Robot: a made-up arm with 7 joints.
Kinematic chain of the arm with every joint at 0, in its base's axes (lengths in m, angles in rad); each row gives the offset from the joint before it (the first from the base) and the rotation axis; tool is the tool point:
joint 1: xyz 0 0 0.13 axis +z
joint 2: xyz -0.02 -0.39 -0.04 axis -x
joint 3: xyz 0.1 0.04 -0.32 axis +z
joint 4: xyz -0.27 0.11 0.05 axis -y
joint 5: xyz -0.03 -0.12 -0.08 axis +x
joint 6: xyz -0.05 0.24 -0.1 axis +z
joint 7: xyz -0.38 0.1 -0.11 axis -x
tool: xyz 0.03 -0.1 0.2
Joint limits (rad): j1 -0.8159..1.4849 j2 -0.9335..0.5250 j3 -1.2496..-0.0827 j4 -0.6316..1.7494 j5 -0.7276..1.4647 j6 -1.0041..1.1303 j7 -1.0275..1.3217
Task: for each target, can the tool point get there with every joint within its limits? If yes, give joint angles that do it. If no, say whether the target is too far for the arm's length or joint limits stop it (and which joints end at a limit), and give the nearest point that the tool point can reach.
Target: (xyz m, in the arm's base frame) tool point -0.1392 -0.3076 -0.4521
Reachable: yes | joints 1.3018 0.2594 -0.7528 0.3423 1.1378 0.1410 -0.4195
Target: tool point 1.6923 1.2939 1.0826
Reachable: no: too far | nearest point 0.5486 0.4194 0.4616 | short by 1.568 m
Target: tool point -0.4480 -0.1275 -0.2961
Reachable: yes | joints 0.7249 -0.1173 -0.5451 0.2985 0.1026 0.5379 0.6508
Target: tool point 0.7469 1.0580 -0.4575
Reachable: no: joint limits stop it (at a limit: joint 1, joint 2, joint 3, joint 7) | nearest point 0.5874 0.6195 -0.3901 | short by 0.471 m
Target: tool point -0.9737 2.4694 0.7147
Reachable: no: too far | nearest point -0.3326 0.7306 0.2069 | short by 1.922 m
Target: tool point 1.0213 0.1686 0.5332
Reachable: no: joint limits stop it (at a limit: joint 1, joint 2, joint 3, joint 7) | nearest point 0.6831 0.1388 0.4132 | short by 0.360 m
